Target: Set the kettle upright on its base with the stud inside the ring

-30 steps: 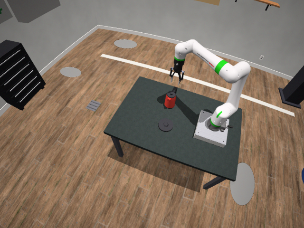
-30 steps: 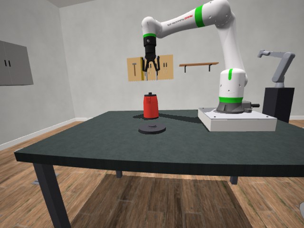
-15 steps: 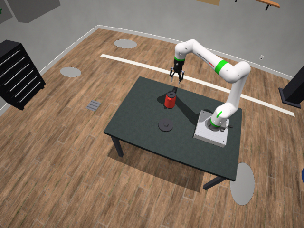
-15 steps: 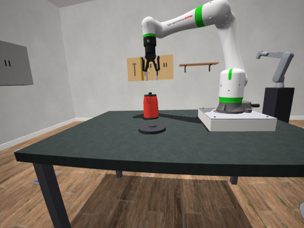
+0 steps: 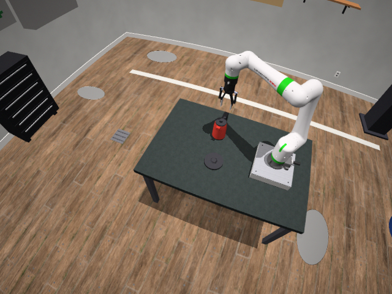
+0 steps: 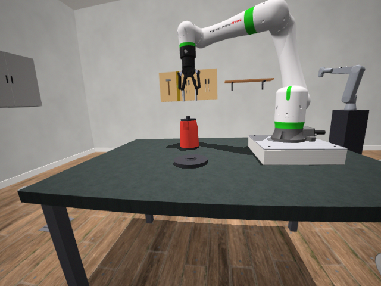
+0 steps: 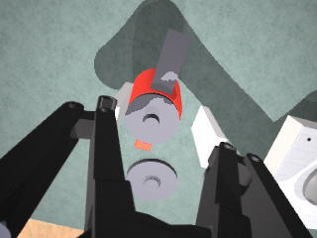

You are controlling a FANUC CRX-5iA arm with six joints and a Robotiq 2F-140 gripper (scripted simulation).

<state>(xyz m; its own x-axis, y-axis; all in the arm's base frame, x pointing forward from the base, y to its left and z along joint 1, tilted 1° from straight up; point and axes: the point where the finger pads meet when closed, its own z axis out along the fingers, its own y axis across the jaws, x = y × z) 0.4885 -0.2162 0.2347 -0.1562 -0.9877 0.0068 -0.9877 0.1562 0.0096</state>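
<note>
Right now my hand is 30 mm to the right of the red kettle and 210 mm above it. Round my hand: round dark base 20 mm behind, 330 mm to the left, 290 mm below.
</note>
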